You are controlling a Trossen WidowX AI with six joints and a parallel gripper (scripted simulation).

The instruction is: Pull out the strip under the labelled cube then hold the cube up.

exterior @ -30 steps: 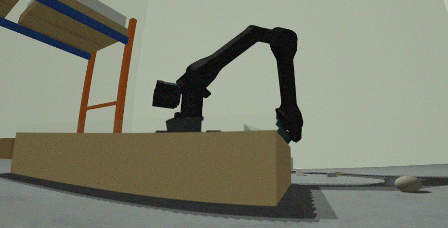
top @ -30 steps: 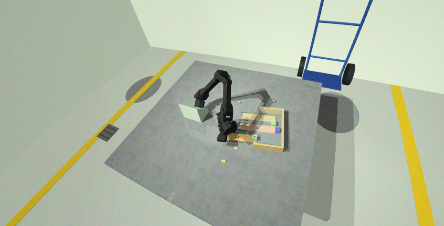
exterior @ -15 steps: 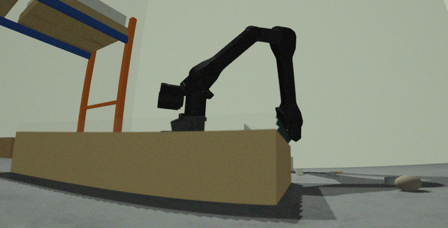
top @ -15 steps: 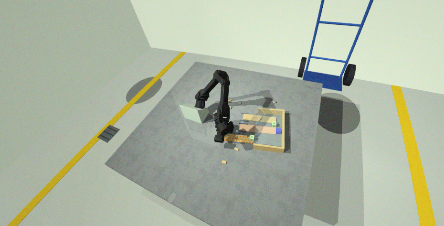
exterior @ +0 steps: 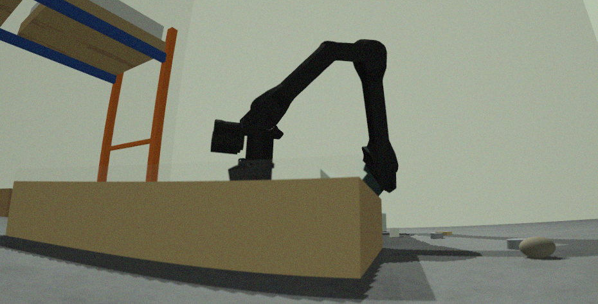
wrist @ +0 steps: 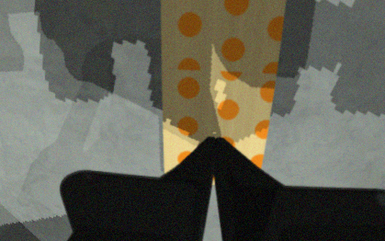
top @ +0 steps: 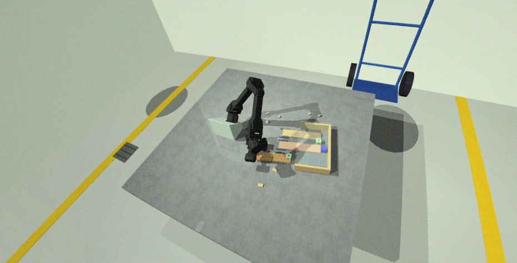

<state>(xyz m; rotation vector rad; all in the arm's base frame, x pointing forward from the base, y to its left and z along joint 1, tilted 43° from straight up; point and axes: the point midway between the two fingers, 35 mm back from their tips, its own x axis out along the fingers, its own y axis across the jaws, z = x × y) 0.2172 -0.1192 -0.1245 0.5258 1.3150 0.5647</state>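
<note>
My gripper tip is 9 cm short of the dotted strip and 1 cm to the right of it.
</note>
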